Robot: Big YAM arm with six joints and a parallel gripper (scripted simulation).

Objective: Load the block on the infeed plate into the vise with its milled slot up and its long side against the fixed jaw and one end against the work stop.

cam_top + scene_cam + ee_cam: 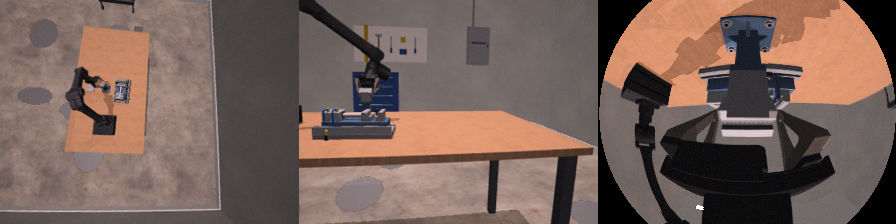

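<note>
Right now my hand is 10 mm to the right of the grey part. Round my hand: vise (190 mm to the right, 120 mm below, 20 mm ahead).
</note>
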